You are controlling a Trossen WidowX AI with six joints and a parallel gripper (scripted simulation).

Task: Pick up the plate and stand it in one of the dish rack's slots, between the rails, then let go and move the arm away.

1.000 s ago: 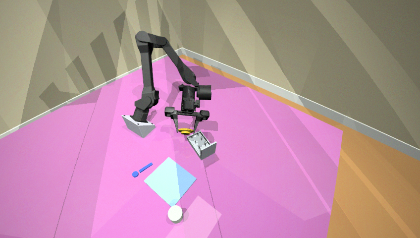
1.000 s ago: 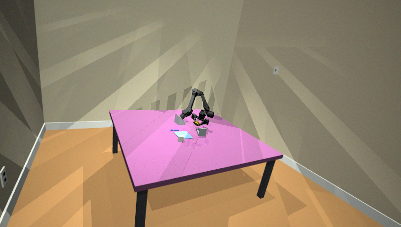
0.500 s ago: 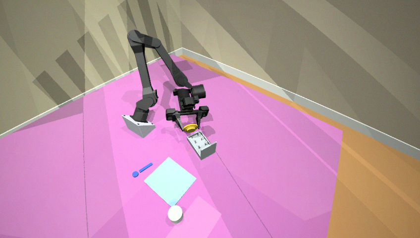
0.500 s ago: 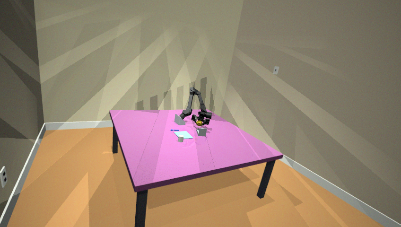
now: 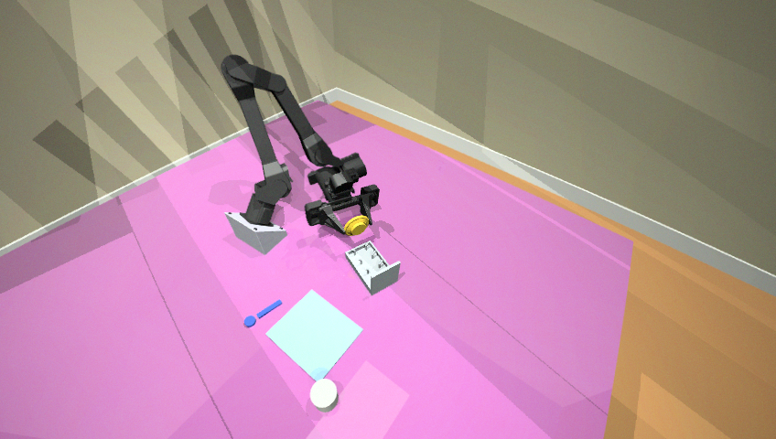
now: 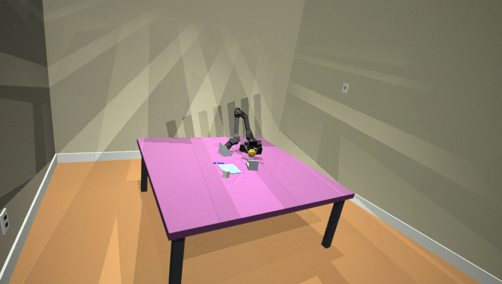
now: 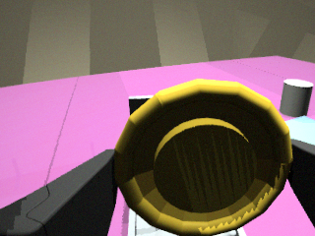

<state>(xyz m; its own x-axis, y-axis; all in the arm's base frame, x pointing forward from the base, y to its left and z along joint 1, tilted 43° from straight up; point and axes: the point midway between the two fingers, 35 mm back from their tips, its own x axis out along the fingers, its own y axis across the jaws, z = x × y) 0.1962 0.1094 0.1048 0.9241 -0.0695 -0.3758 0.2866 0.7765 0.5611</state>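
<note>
Now: the grey dish rack 60 mm ahead of my gripper tip, 10 mm to the right of it and 70 mm below it. Round my gripper tip: light blue mat (90 mm ahead, 210 mm to the right, 90 mm below); then yellow plate (10 mm behind); then blue spoon (30 mm behind, 260 mm to the right, 90 mm below).
</note>
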